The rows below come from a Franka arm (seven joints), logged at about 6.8 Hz.
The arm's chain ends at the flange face. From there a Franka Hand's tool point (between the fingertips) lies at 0.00 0.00 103.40 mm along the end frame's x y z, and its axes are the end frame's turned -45 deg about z.
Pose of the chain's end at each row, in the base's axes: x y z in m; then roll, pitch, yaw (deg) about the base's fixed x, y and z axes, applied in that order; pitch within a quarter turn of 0, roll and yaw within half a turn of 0:
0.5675 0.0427 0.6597 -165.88 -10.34 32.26
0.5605 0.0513 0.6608 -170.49 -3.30 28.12
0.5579 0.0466 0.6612 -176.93 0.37 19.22
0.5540 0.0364 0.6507 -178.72 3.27 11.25
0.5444 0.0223 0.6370 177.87 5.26 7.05
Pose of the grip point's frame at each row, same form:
0.5693 0.0736 0.5611 -177.43 -17.25 78.15
0.5576 0.0691 0.5590 -175.59 -9.05 73.05
0.5554 0.0516 0.5580 -177.57 -1.91 64.17
0.5478 0.0375 0.5475 -176.78 1.41 56.25
0.5355 0.0173 0.5341 -177.78 5.22 52.25

